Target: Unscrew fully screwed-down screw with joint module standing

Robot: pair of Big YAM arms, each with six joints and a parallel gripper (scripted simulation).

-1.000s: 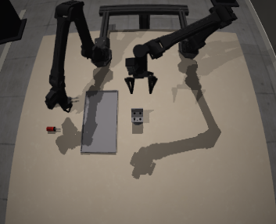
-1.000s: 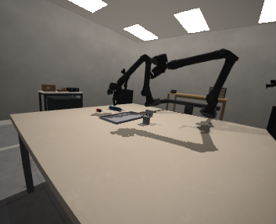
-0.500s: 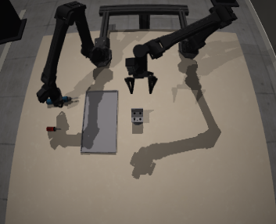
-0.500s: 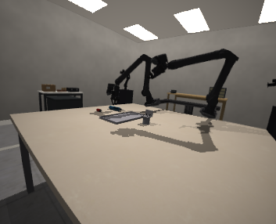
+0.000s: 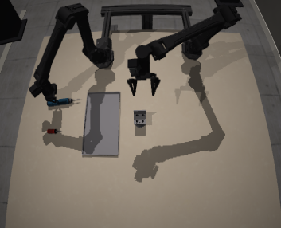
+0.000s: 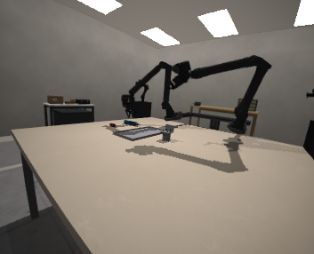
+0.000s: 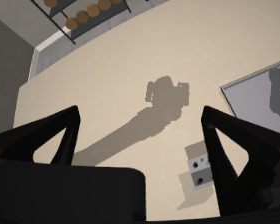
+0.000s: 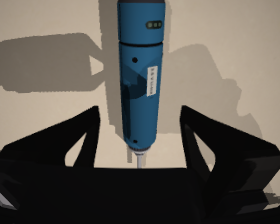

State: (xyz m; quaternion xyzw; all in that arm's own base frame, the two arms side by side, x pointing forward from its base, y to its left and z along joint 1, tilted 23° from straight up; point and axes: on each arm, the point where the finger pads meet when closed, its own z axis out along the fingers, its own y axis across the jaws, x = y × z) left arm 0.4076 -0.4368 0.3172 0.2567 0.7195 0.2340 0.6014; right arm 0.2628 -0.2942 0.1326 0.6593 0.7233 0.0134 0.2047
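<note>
Right now my left hand is 2 cm past the grey bracket, 2 cm to the left of it and 31 cm above it. Also, from my left hand: joint module (2 cm behind, 2 cm to the right, 36 cm below); then flat grey tray (5 cm behind, 26 cm to the right, 38 cm below); then red-handled tool (2 cm behind, 58 cm to the right, 37 cm below).
</note>
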